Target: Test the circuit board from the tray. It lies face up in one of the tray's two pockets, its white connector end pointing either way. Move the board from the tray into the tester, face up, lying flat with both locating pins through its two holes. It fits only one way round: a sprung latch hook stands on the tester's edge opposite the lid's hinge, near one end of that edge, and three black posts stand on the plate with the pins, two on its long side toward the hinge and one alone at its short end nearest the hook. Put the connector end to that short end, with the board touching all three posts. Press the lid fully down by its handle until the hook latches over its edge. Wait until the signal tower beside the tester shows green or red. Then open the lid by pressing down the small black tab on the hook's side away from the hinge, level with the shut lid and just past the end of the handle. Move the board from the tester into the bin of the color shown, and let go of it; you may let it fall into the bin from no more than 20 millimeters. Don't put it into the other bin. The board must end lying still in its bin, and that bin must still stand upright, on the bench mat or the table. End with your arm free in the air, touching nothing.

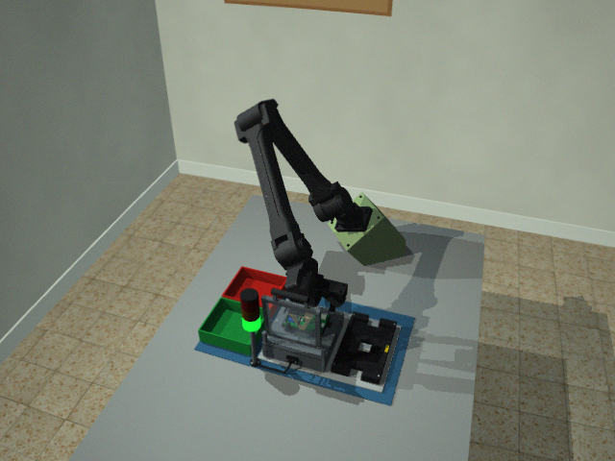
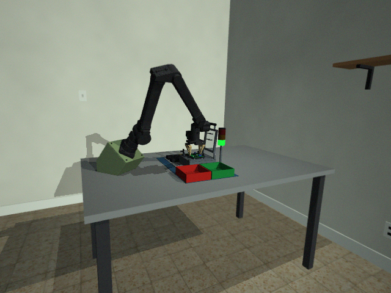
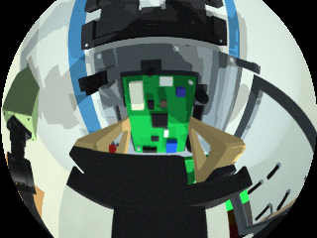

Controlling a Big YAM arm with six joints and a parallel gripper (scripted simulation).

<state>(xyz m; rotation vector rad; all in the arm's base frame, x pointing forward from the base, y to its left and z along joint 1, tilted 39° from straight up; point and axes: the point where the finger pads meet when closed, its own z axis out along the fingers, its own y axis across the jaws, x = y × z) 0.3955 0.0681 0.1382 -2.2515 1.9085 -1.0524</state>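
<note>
My hand is right at the green circuit board. From my hand the other things lie so: tester plate: 10 mm to the left, 10 mm below, 10 mm ahead; latch hook: 60 mm to the left, 60 mm behind, 10 mm above; clear lid: 110 mm ahead, 110 mm above.
</note>
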